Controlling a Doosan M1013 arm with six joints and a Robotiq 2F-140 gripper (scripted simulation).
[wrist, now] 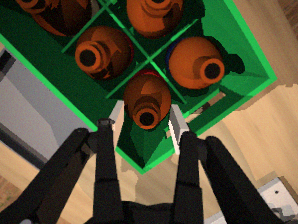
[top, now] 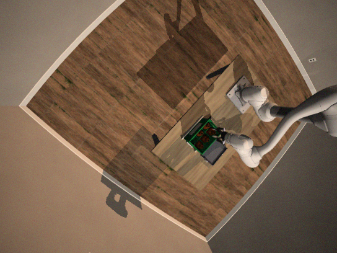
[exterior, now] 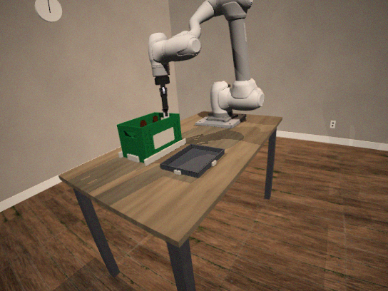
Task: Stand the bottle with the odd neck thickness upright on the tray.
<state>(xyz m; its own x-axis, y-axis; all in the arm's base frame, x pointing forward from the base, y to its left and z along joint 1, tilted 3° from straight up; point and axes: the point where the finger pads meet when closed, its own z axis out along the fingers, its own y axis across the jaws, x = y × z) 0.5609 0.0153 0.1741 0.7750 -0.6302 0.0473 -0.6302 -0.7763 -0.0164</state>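
My gripper is now 90 mm short of the green crate, 30 mm to the left of it and 90 mm above it. Round my hand: dark grey tray: 80 mm ahead, 240 mm to the left, 160 mm below.
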